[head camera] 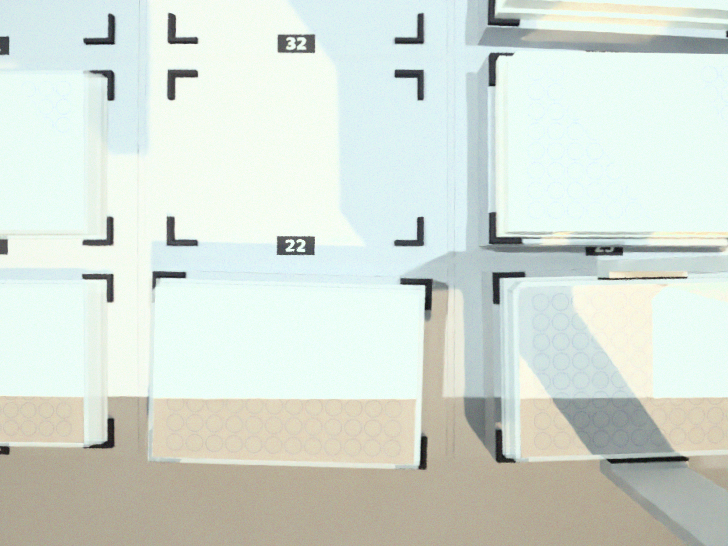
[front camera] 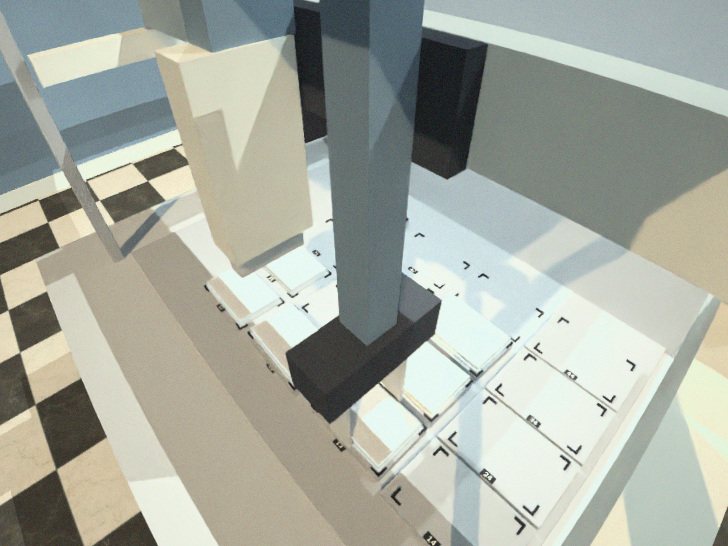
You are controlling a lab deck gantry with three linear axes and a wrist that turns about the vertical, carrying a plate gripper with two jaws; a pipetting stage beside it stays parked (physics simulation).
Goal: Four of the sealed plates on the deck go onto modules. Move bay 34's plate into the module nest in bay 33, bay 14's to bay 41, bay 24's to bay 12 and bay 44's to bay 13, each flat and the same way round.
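Frame: origin at the robot's base, x ahead, y left, z up, level; millimetres.
Seen in the pictures: gripper, fingertip midpoint: (head camera: pixel 636 365) (front camera: pixel 367 413); robot's base, origin of the base link: (front camera: pixel 206 287).
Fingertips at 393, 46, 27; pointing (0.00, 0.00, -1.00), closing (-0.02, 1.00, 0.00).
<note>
Offsets run from my fingertips to a thing's middle, as dx, dy, dz. "spot": to the spot under its first point.
Bays 14 @[spot: +160, +14, -12] (front camera: pixel 464 499), 24 (front camera: pixel 511 449), 34 (front camera: pixel 552 399) and 44 @[spot: +169, +338, -12] (front camera: pixel 593 352) carry no plate. A sealed plate @[+1, +0, +0] (front camera: pixel 385 431) (head camera: pixel 611 420) is at bay 13, low between the jaws. My gripper (front camera: pixel 376 418) (head camera: pixel 646 369) is shut on it; its pads meet the long edges in the head view. The plate at bay 12 @[spot: -180, -2, +7] (front camera: pixel 288 332) (head camera: pixel 288 352) lies slightly turned against its corner marks. The plate at bay 33 @[spot: +23, +211, +7] (front camera: pixel 476 335) (head camera: pixel 611 11) lies behind the one at bay 23. Bay 41 is hidden in the front view.
Other plates lie at bay 23 @[spot: +30, +105, +7] (front camera: pixel 435 379) (head camera: pixel 611 141), bay 21 @[spot: -309, +104, -12] (front camera: pixel 296 267) (head camera: pixel 41 152) and bay 11 @[spot: -311, -8, -12] (front camera: pixel 244 296) (head camera: pixel 41 352). The beige pipetting stage (front camera: pixel 252 152) hangs over the deck's left side. A grey wall (front camera: pixel 588 158) stands along the back.
</note>
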